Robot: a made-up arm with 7 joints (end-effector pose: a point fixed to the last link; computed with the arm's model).
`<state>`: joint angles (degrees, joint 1 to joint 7).
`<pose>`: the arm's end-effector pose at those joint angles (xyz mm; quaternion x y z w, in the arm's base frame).
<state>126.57 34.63 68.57 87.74 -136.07 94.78 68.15</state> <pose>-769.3 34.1 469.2 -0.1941 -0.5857 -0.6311 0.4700</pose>
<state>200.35 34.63 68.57 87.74 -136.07 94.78 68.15</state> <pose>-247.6 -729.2 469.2 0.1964 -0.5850 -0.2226 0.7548</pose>
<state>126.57 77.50 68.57 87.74 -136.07 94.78 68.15</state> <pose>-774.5 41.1 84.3 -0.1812 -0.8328 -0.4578 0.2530</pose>
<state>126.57 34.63 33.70 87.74 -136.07 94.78 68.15</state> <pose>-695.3 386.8 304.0 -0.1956 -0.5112 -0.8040 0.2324</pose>
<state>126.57 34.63 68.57 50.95 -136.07 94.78 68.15</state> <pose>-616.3 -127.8 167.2 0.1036 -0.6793 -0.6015 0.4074</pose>
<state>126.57 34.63 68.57 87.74 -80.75 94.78 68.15</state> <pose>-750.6 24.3 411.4 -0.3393 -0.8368 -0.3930 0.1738</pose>
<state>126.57 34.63 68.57 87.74 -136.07 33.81 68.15</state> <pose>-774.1 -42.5 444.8 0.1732 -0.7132 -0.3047 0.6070</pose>
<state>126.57 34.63 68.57 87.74 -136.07 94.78 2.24</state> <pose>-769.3 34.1 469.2 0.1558 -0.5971 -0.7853 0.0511</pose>
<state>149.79 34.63 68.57 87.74 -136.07 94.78 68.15</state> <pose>-720.4 -272.0 469.2 -0.0722 -0.6128 -0.5236 0.5874</pose>
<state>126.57 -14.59 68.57 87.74 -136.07 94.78 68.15</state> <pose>-577.0 -225.1 766.3 -0.1759 -0.2048 -0.7216 0.6376</pose>
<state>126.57 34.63 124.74 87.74 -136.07 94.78 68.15</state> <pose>-440.9 -359.9 822.8 -0.1549 -0.5916 -0.2397 0.7541</pose>
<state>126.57 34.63 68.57 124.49 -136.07 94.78 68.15</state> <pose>-690.1 241.4 771.2 -0.4717 -0.4325 -0.5963 0.4846</pose>
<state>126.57 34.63 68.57 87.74 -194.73 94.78 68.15</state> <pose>-765.2 -11.0 515.7 0.0074 -0.1751 -0.7254 0.6656</pose>
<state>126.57 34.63 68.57 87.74 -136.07 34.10 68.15</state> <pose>-774.3 -42.1 444.9 0.1715 -0.7131 -0.3066 0.6068</pose>
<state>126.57 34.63 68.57 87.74 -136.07 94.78 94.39</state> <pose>-769.3 34.1 469.2 -0.3220 -0.5264 -0.5080 0.6010</pose>
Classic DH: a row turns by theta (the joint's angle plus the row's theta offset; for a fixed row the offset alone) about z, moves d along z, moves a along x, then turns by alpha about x. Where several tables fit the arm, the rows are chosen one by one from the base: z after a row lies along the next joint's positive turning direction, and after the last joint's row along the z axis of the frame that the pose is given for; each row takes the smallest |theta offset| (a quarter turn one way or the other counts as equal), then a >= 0, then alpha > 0; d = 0 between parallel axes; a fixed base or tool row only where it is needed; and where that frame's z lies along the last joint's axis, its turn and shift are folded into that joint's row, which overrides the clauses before.
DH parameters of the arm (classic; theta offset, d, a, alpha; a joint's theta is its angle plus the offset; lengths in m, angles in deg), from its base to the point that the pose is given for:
joint 1: 0 0.2655 0 -90
joint 2: 0 0 0 90
joint 3: 0 0.2992 0.0832 90
joint 4: 0 0 0.1193 90
joint 5: 0 0.5271 0 90
joint 6: 0 0 0.0489 -90
joint 7: 0 0.0624 0 0

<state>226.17 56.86 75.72 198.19 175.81 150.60 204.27</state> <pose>-563.6 -232.8 711.2 -0.6536 0.5535 0.0724 0.5111</pose>
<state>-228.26 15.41 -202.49 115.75 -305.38 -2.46 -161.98</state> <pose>7.3 -381.0 1059.6 0.4091 0.0726 0.0343 0.9090</pose>
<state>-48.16 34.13 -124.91 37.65 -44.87 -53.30 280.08</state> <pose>-505.3 -151.1 406.3 0.7425 -0.0152 -0.5218 0.4198</pose>
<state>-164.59 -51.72 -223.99 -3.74 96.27 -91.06 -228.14</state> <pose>-52.1 -178.4 91.9 -0.0698 -0.4311 0.8836 0.1690</pose>
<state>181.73 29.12 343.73 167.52 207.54 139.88 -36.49</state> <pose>-408.6 24.9 998.4 0.6820 0.3432 0.6063 0.2223</pose>
